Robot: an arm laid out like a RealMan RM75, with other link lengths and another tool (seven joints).
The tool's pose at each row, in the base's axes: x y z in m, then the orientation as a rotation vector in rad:
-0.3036 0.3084 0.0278 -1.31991 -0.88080 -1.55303
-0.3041 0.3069 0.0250 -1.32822 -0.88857 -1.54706
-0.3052 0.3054 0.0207 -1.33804 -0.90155 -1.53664
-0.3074 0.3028 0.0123 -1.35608 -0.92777 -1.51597
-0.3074 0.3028 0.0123 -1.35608 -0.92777 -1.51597
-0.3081 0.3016 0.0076 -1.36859 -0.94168 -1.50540
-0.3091 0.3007 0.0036 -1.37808 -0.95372 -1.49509
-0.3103 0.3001 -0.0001 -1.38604 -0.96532 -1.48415
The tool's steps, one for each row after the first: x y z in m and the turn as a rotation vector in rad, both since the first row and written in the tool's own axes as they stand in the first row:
-0.0025 0.0001 -0.0021 0.00118 -0.01053 -0.00056
-0.0064 -0.0002 -0.0046 0.00571 -0.02559 -0.00133
-0.0141 -0.0011 -0.0093 0.01551 -0.05479 -0.00339
-0.0141 -0.0011 -0.0093 0.01551 -0.05479 -0.00339
-0.0185 -0.0012 -0.0115 0.01863 -0.07213 -0.00483
-0.0222 -0.0018 -0.0134 0.02268 -0.08659 -0.00540
-0.0257 -0.0026 -0.0150 0.02779 -0.10004 -0.00536

